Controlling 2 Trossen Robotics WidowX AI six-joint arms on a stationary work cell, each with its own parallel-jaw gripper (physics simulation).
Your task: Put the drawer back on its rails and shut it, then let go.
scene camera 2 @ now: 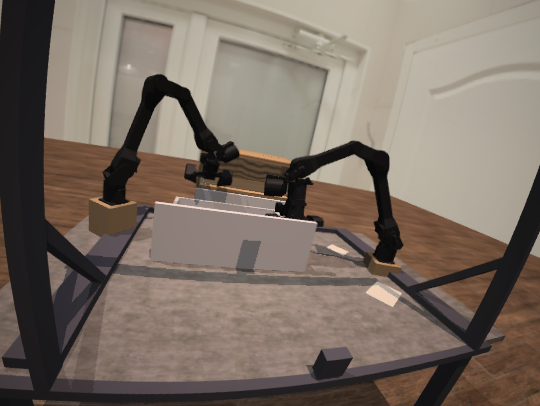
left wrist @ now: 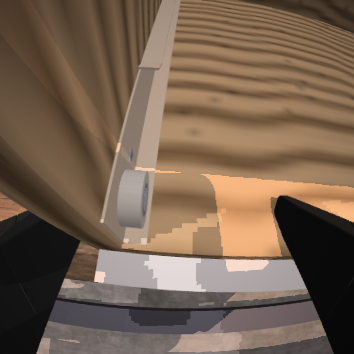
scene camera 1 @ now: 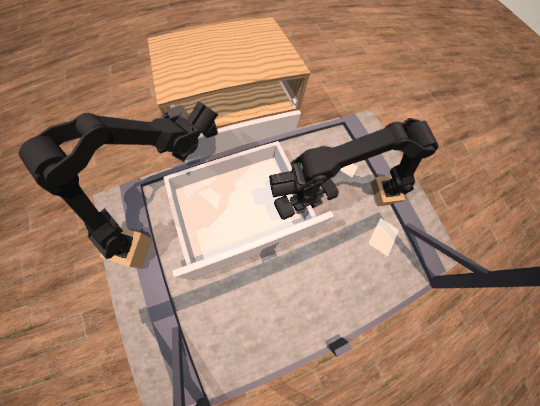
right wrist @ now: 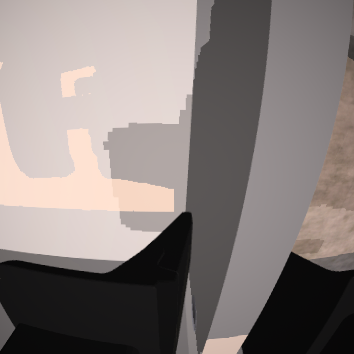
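Where they show: left gripper, fingertip midpoint: (scene camera 2: 206,184) (left wrist: 185,202); right gripper, fingertip midpoint: (scene camera 1: 304,210) (right wrist: 203,220); left arm's base, origin of the base link: (scene camera 2: 113,201) (scene camera 1: 120,244); right arm's base, origin of the base link: (scene camera 2: 383,259) (scene camera 1: 390,188).
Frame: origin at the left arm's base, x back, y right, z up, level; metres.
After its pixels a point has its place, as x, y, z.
The loose white drawer (scene camera 1: 250,247) @[-0.369, -0.083, 0.058] (scene camera 2: 200,235) @[-0.307, -0.032, -0.014] (right wrist: 230,150) stands upright on the table, its front panel away from the wooden cabinet (scene camera 1: 225,55) @[-0.151, -0.602, 0.180] (left wrist: 250,100) @[-0.055, -0.491, 0.025]. The cabinet's upper bay is open. A pale rail (left wrist: 150,105) @[-0.011, -0.441, 0.029] with a roller (left wrist: 132,198) @[-0.051, -0.386, 0.053] runs along its left inner wall; the right rail (scene camera 1: 289,92) @[-0.366, -0.654, 0.039] shows in scene camera 1. My left gripper (scene camera 1: 182,131) @[-0.062, -0.405, 0.028] (scene camera 2: 207,175) @[-0.062, -0.405, 0.028] (left wrist: 185,202) @[-0.062, -0.405, 0.028] is open and empty, over the left front of the bay. My right gripper (scene camera 1: 307,200) @[-0.506, -0.256, -0.052] (scene camera 2: 298,215) (right wrist: 203,220) @[-0.506, -0.256, -0.052] is shut on the drawer's right side wall, near its front panel. Its fingertips are partly hidden.
A lower white panel (scene camera 1: 275,125) @[-0.345, -0.541, -0.027] (left wrist: 175,272) @[-0.077, -0.378, 0.011] closes the cabinet's lower part, between the bay and the loose drawer. A dark frame (scene camera 1: 150,270) (scene camera 2: 200,386) edges the table (scene camera 1: 300,300) @[-0.556, 0.022, -0.101]. A small dark block (scene camera 1: 338,345) @[-0.687, 0.131, -0.059] (scene camera 2: 332,362) @[-0.694, 0.155, -0.052] sits on its front edge.
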